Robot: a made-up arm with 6 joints. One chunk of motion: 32 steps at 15 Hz.
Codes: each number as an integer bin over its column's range. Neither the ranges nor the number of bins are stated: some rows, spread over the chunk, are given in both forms.
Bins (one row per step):
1: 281 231 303 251 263 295
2: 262 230 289 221 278 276
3: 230 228 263 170 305 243
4: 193 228 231 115 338 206
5: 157 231 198 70 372 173
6: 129 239 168 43 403 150
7: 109 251 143 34 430 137
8: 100 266 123 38 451 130
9: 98 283 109 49 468 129
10: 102 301 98 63 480 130
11: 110 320 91 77 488 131
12: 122 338 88 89 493 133
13: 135 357 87 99 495 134
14: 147 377 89 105 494 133
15: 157 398 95 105 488 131
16: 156 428 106 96 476 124
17: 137 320 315 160 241 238
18: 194 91 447 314 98 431
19: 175 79 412 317 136 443
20: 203 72 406 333 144 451
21: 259 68 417 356 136 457
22: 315 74 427 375 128 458
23: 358 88 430 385 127 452
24: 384 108 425 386 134 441
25: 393 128 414 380 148 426
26: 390 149 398 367 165 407
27: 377 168 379 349 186 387
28: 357 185 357 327 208 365
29: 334 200 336 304 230 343
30: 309 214 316 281 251 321
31: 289 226 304 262 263 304
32: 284 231 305 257 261 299
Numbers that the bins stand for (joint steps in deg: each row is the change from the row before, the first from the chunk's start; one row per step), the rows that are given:
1: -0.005 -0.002 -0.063 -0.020 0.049 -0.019
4: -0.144 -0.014 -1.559 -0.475 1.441 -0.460
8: -0.291 0.144 -3.804 -0.733 3.537 -0.836
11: -0.276 0.368 -4.469 -0.602 4.223 -0.831
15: -0.201 0.691 -4.386 -0.509 4.223 -0.831
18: -0.142 -0.582 2.930 0.191 -3.012 0.654
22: 0.049 -0.653 2.514 0.395 -2.455 0.788
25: 0.173 -0.429 2.244 0.412 -2.084 0.629
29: 0.079 -0.130 0.623 0.157 -0.563 0.218
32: 0.000 -0.002 -0.021 0.000 0.012 0.000
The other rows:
2: -0.035 -0.006 -0.354 -0.120 0.327 -0.114
3: -0.085 -0.014 -0.894 -0.291 0.828 -0.277
5: -0.201 -0.002 -2.245 -0.626 2.071 -0.623
6: -0.246 0.032 -2.868 -0.716 2.646 -0.737
7: -0.277 0.081 -3.388 -0.746 3.147 -0.802
9: -0.295 0.214 -4.095 -0.696 3.852 -0.841
10: -0.288 0.289 -4.323 -0.649 4.075 -0.836
12: -0.257 0.442 -4.531 -0.562 4.316 -0.822
13: -0.236 0.521 -4.552 -0.529 4.353 -0.817
14: -0.217 0.604 -4.510 -0.509 4.335 -0.822
16: -0.203 0.816 -4.157 -0.539 4.001 -0.866
17: -0.233 0.368 0.187 -0.325 -0.359 -0.302
19: -0.173 -0.632 2.203 0.201 -2.307 0.713
20: -0.128 -0.661 2.078 0.254 -2.159 0.753
21: -0.039 -0.678 2.306 0.331 -2.307 0.783
23: 0.117 -0.595 2.577 0.428 -2.474 0.758
24: 0.159 -0.512 2.473 0.432 -2.344 0.703
26: 0.168 -0.342 1.912 0.368 -1.769 0.535
27: 0.148 -0.263 1.517 0.308 -1.379 0.436
28: 0.116 -0.192 1.059 0.234 -0.971 0.327
30: 0.040 -0.072 0.207 0.080 -0.173 0.109
31: 0.008 -0.022 -0.042 0.017 0.049 0.025

